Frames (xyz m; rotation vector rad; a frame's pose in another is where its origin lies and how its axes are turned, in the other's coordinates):
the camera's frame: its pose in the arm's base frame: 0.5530 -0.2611 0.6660 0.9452 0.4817 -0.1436
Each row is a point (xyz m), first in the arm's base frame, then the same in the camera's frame.
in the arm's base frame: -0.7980 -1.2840 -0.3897
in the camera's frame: -0.8052 -1.8214 -0.1418
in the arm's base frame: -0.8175 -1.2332 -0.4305
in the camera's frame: -0.7993 -1.8284 -0.2092
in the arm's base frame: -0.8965 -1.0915 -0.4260
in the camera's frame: -0.8587 -1.7677 -0.3476
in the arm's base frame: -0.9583 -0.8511 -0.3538
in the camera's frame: -0.9250 -1.5935 -0.5266
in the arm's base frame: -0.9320 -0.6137 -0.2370
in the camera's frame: -0.9339 -1.3593 -0.6521
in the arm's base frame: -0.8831 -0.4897 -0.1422
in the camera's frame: -0.9228 -1.2004 -0.6894
